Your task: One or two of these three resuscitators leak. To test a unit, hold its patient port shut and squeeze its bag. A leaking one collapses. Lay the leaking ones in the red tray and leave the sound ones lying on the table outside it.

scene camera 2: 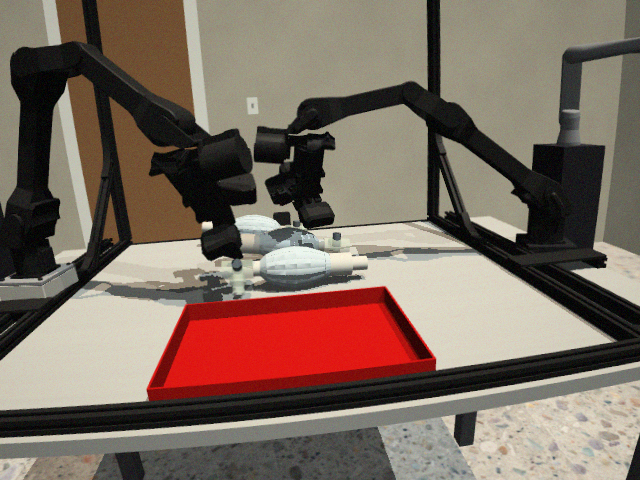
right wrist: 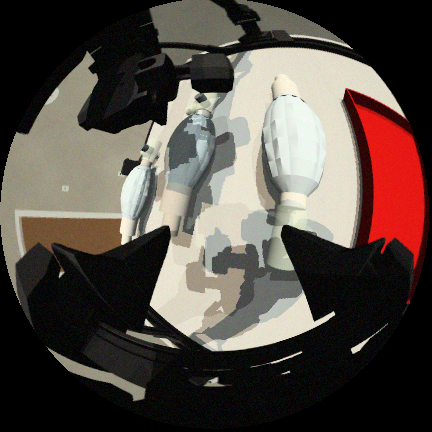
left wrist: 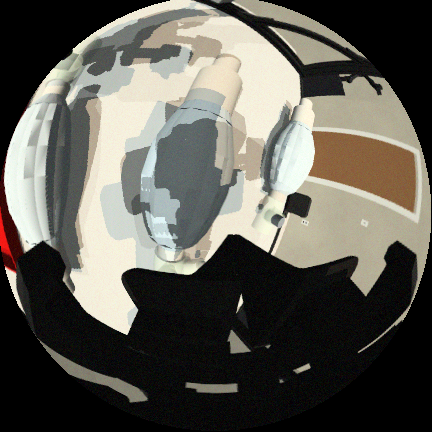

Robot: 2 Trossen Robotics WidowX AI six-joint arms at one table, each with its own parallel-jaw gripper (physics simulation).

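Places are measured from the left arm's base along level axes (x right, y ahead, z up), in centimetres.
Pixels of known places: left gripper, fingertip midpoint: (scene camera 2: 302,221) (right wrist: 163,122) (left wrist: 232,239); right gripper, fingertip midpoint: (right wrist: 228,231); left arm's base at its link origin: (scene camera 2: 545,239); right arm's base at its link origin: (scene camera 2: 36,272).
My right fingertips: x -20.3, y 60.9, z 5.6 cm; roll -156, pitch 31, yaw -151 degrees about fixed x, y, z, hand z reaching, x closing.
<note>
Ahead of a thing's pixels: the offset from my right fingertips to its top centre. "spot": to the spot under its first point.
Three resuscitators lie on the table, their bags rounded. The front pale one @[dx -1.2, dy -11.3, dz -0.9 cm] (scene camera 2: 294,265) (left wrist: 32,170) (right wrist: 293,142) lies beside the red tray @[dx -22.1, dy -15.9, dz -5.4 cm] (scene camera 2: 305,341) (left wrist: 6,240) (right wrist: 397,170), its valve at the picture's left in scene camera 2. The middle one @[dx +13.3, dy -5.9, dz -1.2 cm] (scene camera 2: 289,239) (left wrist: 192,170) (right wrist: 192,150) is in shadow, its valve at the right. The back one @[dx +25.9, dy +6.3, dz -1.2 cm] (scene camera 2: 255,223) (left wrist: 292,157) (right wrist: 136,192) is partly hidden in scene camera 2. My left gripper (scene camera 2: 316,214) (left wrist: 232,239) is shut and empty above the middle one's valve side. My right gripper (scene camera 2: 222,242) (right wrist: 228,231) is open and empty above the front one's valve end.
A small black block @[spot: dx +35.5, dy +2.2, dz -4.4 cm] (scene camera 2: 281,218) (left wrist: 299,205) (right wrist: 131,166) stands by the back resuscitator. Black frame rails run along the table edges, with upright posts at the back. The two wrists hang close together above the resuscitators. The tray lies near the front rail and holds no resuscitator.
</note>
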